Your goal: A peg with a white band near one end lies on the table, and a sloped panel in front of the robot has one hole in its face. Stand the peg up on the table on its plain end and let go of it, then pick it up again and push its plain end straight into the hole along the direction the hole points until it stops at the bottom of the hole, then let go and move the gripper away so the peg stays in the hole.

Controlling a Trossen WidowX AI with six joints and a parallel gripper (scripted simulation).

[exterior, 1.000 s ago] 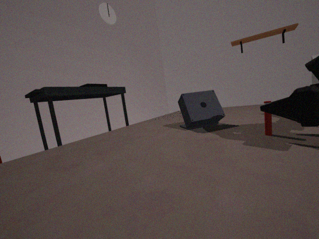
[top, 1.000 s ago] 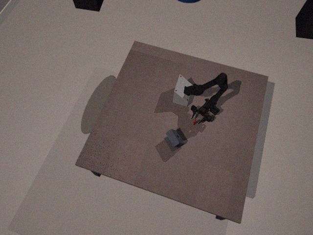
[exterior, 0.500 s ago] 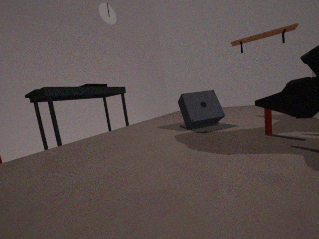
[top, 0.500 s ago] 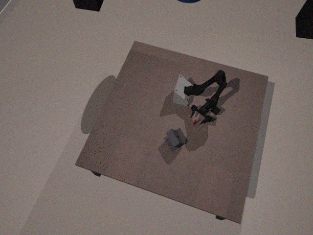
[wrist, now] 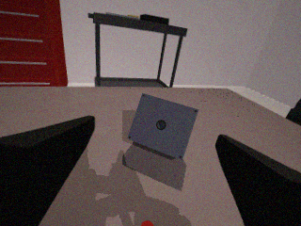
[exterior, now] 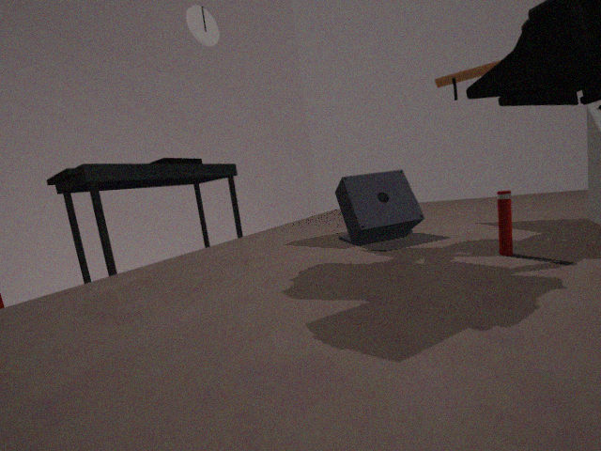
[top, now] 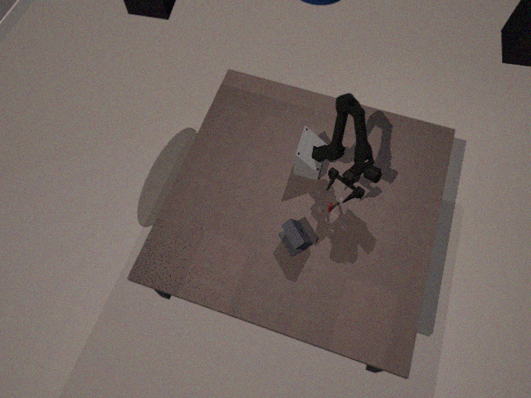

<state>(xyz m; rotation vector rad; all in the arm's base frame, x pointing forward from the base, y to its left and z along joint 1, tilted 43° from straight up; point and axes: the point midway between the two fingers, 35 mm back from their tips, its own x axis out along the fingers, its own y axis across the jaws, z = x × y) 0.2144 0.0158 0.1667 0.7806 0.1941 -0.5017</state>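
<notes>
The red peg lies 140 mm below my gripper tip and 10 mm behind it. The rest, counted from my gripper tip: sloped panel (160 mm ahead, 140 mm to the right, 130 mm below).
</notes>
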